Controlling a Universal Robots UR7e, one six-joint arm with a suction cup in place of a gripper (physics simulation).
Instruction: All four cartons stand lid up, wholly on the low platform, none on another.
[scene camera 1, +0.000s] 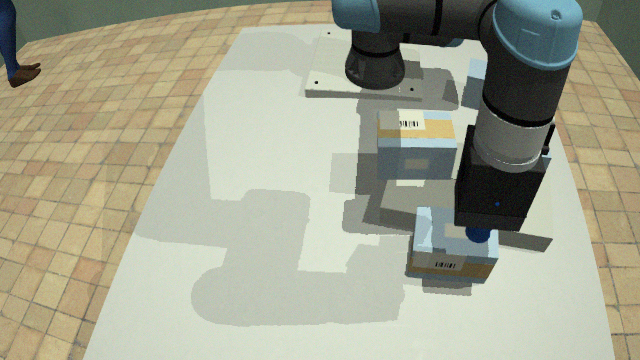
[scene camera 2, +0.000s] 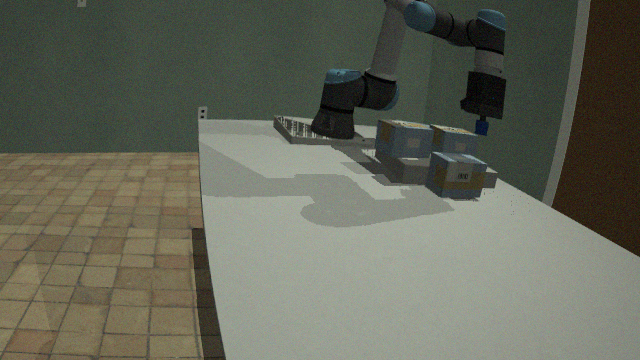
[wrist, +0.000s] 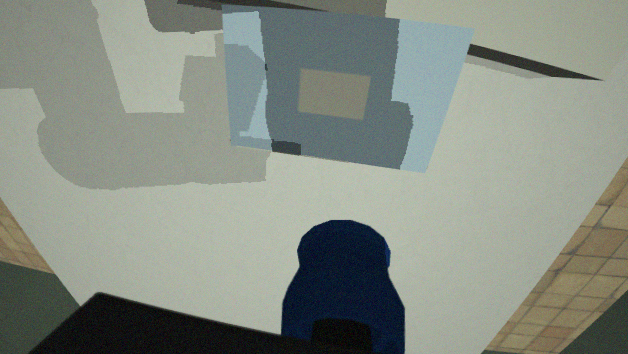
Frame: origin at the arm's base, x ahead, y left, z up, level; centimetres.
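Seen in the pictures: end effector, tool point: (scene camera 1: 477, 231) (scene camera 2: 480, 134) (wrist: 342, 258); arm's base, origin of the base link: (scene camera 1: 374, 71) (scene camera 2: 332, 132).
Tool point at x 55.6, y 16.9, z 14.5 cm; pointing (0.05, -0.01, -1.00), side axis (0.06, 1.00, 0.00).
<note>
Pixels of each thing's top centre, then the offset from my tool point to it. Level surfaces: height alone.
- low platform, middle of its top: (scene camera 1: 474, 171) (scene camera 2: 438, 156) dx -21.3, dy +4.0, dz -12.1 cm
- second carton, middle of its top: (scene camera 1: 514, 135) (scene camera 2: 454, 130) dx -23.0, dy +10.3, dz -3.8 cm
- third carton, middle of its top: (wrist: 333, 95) (scene camera 1: 457, 231) (scene camera 2: 460, 157) dx -5.0, dy -1.2, dz -7.7 cm
- fourth carton, middle of its top: (scene camera 1: 496, 72) dx -48.6, dy +12.5, dz -7.7 cm
- white table, its level: dz -16.9 cm
One carton (scene camera 1: 416, 161) (scene camera 2: 405, 142) stands on the low platform (scene camera 1: 420, 197) (scene camera 2: 414, 172) (wrist: 530, 62), yellow tape and label up. A second carton (scene camera 1: 547, 161) (scene camera 2: 455, 143) stands lid up to its right, mostly hidden by the arm in scene camera 1. A third carton (scene camera 1: 425, 237) (scene camera 2: 456, 185) (wrist: 345, 137) is on its side at the platform's front edge, its taped lid face towards scene camera 1; its underside contact is hidden. A fourth carton (scene camera 1: 471, 91) is partly behind the arm; its lid and support are hidden. My suction cup (scene camera 1: 478, 241) (scene camera 2: 481, 134) (wrist: 342, 224) is off, above the cartons, holding nothing.
The arm's base plate (scene camera 1: 360, 94) (scene camera 2: 285, 131) is at the back of the white table (scene camera 1: 250, 345) (scene camera 2: 380, 300). The arm reaches over the right side. Broad arm shadows cross the table. A person's legs (scene camera 1: 9, 45) show at the far left, off the table.
</note>
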